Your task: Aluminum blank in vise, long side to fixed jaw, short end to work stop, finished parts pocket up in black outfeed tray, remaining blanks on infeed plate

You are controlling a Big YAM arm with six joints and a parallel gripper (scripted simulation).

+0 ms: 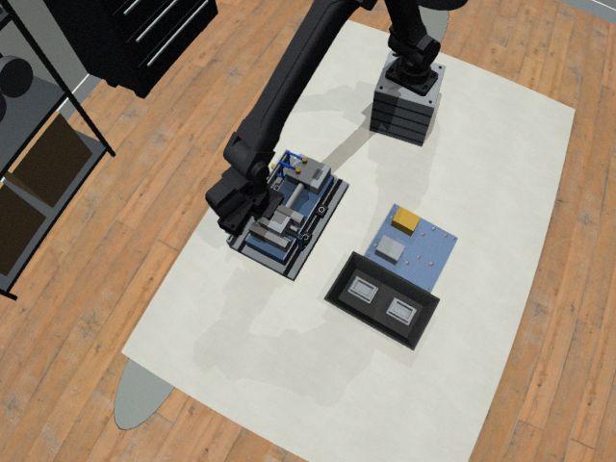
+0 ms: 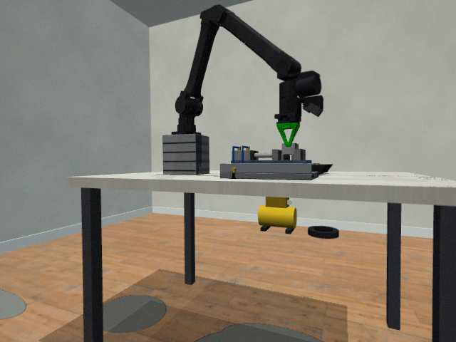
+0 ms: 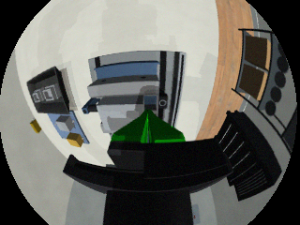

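The hose-end block lies 17 cm behind my hand, 3 cm below it and 2 cm to the left of it. Round my hand: yellow brass blank (28 cm to the left, 22 cm behind, 9 cm below).
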